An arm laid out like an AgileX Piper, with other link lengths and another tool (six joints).
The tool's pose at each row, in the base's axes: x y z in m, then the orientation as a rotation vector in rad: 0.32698 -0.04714 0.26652 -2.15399 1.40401 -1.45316; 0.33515 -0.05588 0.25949 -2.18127 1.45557 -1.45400; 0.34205 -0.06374 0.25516 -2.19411 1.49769 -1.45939; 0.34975 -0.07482 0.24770 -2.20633 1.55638 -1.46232; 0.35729 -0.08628 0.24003 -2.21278 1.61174 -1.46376; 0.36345 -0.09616 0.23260 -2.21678 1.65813 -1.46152; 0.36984 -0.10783 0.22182 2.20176 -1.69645 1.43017; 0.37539 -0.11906 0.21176 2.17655 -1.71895 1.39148; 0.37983 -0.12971 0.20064 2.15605 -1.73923 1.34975; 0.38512 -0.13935 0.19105 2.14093 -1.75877 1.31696; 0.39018 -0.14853 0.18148 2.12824 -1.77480 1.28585; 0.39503 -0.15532 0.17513 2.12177 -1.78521 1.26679; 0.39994 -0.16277 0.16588 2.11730 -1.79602 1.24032; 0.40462 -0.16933 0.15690 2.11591 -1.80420 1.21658; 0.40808 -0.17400 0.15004 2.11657 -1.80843 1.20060; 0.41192 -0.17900 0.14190 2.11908 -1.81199 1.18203
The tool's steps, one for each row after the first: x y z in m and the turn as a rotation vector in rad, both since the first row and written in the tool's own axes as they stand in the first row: 0.00302 0.00403 0.01293 -0.04905 0.01482 -0.00452; 0.00695 0.00672 0.02320 -0.08388 0.03044 -0.00389; 0.01150 0.01253 0.03674 -0.12927 0.04927 0.00123; 0.01620 0.01877 0.05037 -0.16940 0.06640 0.00892; 0.01972 0.02484 0.06227 -0.20236 0.07863 0.01667; 0.02257 0.03374 0.07662 -0.24306 0.08400 0.02780; 0.02546 0.04248 0.08979 -0.27907 0.08669 0.03745; 0.02716 0.05220 0.10242 -0.31479 0.08550 0.04575; 0.02908 0.05996 0.11462 -0.34165 0.08276 0.05537; 0.03064 0.06759 0.12648 -0.36647 0.07933 0.06300; 0.03233 0.07214 0.13578 -0.38082 0.07609 0.06826; 0.03274 0.07875 0.14679 -0.39887 0.06926 0.07304; 0.03260 0.08486 0.15720 -0.41383 0.06159 0.07632; 0.03221 0.08941 0.16494 -0.42321 0.05558 0.07763; 0.03132 0.09469 0.17374 -0.43337 0.04767 0.07820
